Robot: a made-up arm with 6 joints.
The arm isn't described. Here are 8 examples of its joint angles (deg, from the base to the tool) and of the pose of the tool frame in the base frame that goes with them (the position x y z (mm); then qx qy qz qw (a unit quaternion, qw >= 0)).
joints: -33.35 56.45 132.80 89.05 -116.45 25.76
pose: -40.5 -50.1 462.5 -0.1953 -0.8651 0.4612 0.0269
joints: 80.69 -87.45 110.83 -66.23 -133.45 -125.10
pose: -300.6 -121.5 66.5 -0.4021 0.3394 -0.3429 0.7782
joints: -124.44 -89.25 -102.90 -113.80 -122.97 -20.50
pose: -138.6 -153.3 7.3 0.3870 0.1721 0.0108 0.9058
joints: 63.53 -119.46 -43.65 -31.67 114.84 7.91
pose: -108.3 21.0 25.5 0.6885 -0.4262 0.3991 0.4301
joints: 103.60 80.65 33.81 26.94 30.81 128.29
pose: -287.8 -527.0 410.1 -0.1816 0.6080 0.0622 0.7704
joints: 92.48 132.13 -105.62 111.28 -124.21 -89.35
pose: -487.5 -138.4 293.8 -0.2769 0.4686 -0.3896 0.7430
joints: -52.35 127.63 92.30 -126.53 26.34 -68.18
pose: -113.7 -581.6 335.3 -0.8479 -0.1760 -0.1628 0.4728
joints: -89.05 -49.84 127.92 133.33 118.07 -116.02
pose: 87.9 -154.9 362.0 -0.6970 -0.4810 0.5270 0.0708
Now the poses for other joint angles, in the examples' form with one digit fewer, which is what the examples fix.
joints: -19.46 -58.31 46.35 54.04 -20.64 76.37
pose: -140 270 51 0.347 0.354 -0.529 0.689
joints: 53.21 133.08 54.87 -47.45 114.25 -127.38
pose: 124 -197 170 0.672 -0.300 -0.464 0.493
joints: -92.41 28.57 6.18 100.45 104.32 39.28
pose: 88 -201 202 0.379 0.860 -0.264 0.219
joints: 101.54 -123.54 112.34 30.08 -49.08 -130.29
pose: 88 -152 -253 0.102 -0.194 -0.407 0.887
